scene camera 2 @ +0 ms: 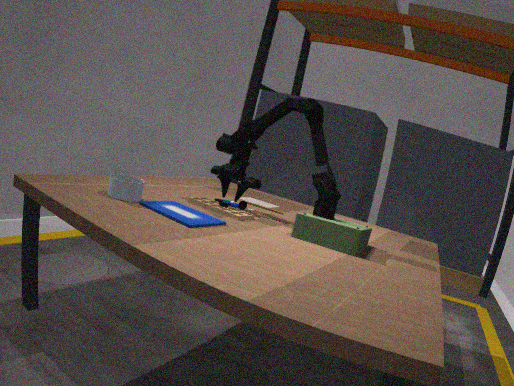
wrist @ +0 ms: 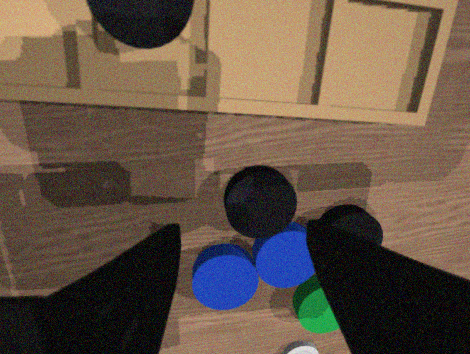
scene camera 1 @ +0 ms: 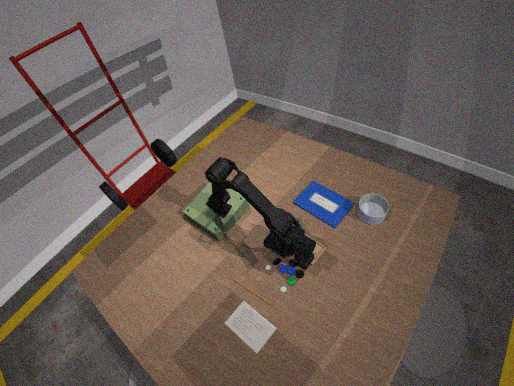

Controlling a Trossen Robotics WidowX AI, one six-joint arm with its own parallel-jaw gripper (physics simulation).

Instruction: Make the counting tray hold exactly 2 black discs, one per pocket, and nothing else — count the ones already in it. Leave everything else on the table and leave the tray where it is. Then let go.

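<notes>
My gripper [scene camera 1: 301,258] [scene camera 2: 231,198] [wrist: 244,232] is open and empty, low over the loose discs. In the wrist view, one black disc [wrist: 260,200] lies just ahead of the gap between the fingertips. Another black disc [wrist: 352,227] [scene camera 1: 300,274] is partly behind the right finger. A third black disc [scene camera 1: 276,261] lies nearer the arm's base. The wooden tray [wrist: 320,110] [scene camera 2: 243,215] lies ahead of the fingers. A large black disc [wrist: 142,22] shows over one tray pocket, cut off by the view's top. Two pockets to its right look bare; others are out of view or hidden.
Two blue discs [wrist: 225,277] [wrist: 285,259] and a green disc [wrist: 320,310] [scene camera 1: 292,281] lie among the black ones. White discs [scene camera 1: 268,267] [scene camera 1: 283,289] lie nearby. A blue panel [scene camera 1: 310,205], a round container [scene camera 1: 372,210], a pencil-like stick [scene camera 1: 252,291] and a paper [scene camera 1: 250,326] are around.
</notes>
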